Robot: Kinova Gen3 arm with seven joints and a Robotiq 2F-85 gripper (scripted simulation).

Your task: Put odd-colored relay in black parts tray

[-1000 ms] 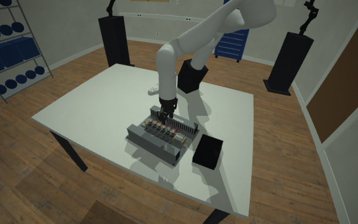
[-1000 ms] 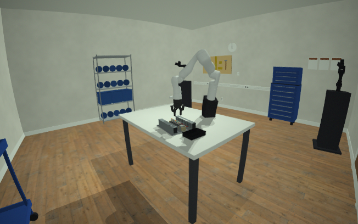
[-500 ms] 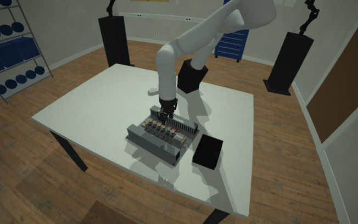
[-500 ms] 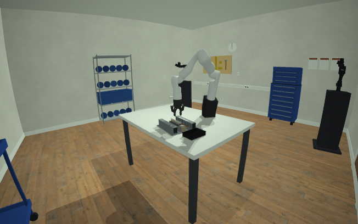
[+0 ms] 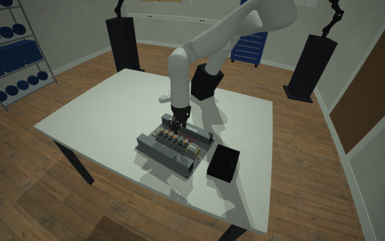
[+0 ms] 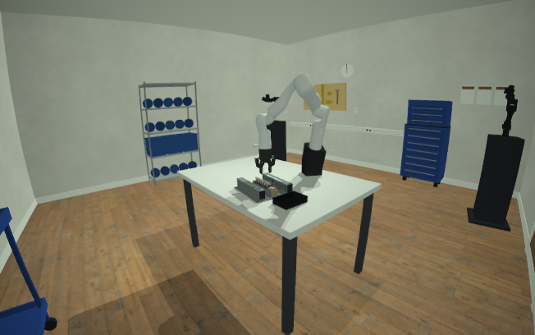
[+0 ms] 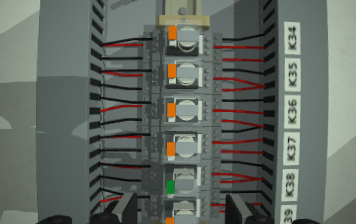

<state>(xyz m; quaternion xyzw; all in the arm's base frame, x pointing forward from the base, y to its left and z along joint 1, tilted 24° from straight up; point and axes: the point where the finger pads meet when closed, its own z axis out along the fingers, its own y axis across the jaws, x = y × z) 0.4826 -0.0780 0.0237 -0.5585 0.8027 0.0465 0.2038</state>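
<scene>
My hand is 80 mm above the relay. Also, from my hand: grey relay panel: 100 mm below, 30 mm to the right, 10 mm behind; black parts tray: 220 mm to the left, 120 mm below, 50 mm ahead.
</scene>
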